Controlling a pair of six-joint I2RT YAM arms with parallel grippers.
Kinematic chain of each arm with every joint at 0, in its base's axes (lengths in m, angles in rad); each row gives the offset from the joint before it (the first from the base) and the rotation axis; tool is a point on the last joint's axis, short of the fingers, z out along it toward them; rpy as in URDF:
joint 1: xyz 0 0 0.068 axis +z
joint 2: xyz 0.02 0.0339 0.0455 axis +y
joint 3: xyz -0.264 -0.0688 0 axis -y
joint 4: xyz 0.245 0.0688 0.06 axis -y
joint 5: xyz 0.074 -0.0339 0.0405 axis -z
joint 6: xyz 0.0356 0 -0.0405 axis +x
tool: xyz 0 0 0 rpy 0 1.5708 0
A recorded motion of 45 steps. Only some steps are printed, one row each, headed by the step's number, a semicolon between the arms.
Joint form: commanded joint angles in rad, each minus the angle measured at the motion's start. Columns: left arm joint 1, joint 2, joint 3, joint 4, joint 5, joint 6; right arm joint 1, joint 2, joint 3, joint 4, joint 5, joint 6.
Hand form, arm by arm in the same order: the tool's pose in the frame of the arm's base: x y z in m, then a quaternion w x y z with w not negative. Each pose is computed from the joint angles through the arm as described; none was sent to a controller.
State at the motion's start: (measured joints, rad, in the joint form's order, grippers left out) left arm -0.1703 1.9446 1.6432 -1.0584 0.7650 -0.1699; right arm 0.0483 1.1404 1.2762 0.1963 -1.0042 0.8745
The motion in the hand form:
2: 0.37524 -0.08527 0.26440 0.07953 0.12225 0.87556 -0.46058; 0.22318 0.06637 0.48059 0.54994 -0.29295 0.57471 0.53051
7: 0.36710 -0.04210 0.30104 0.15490 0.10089 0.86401 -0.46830; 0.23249 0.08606 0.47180 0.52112 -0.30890 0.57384 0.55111
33: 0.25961 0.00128 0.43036 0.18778 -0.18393 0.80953 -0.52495; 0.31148 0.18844 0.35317 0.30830 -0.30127 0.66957 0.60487
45: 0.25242 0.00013 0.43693 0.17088 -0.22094 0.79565 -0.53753; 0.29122 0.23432 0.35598 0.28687 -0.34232 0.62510 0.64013
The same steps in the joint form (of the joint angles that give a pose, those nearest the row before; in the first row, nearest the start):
2: 0.0221 -0.0362 -0.0011 0.0114 0.1843 0.1663; 0.1072 0.0057 0.0172 0.0050 -0.0530 -0.2720
7: 0.1366 -0.1347 -0.0012 0.0294 0.2216 0.1660; 0.1808 0.0481 0.0171 0.0103 -0.0530 -0.2815
33: 0.2899 -0.5676 -0.0011 0.0362 0.2224 -0.6130; 0.4105 0.4318 0.0171 -0.0774 -0.0538 -0.3376
45: 0.2888 -0.5924 -0.0012 0.0473 0.2224 -0.7309; 0.5463 0.4662 0.0172 0.0847 -0.0515 -0.2541

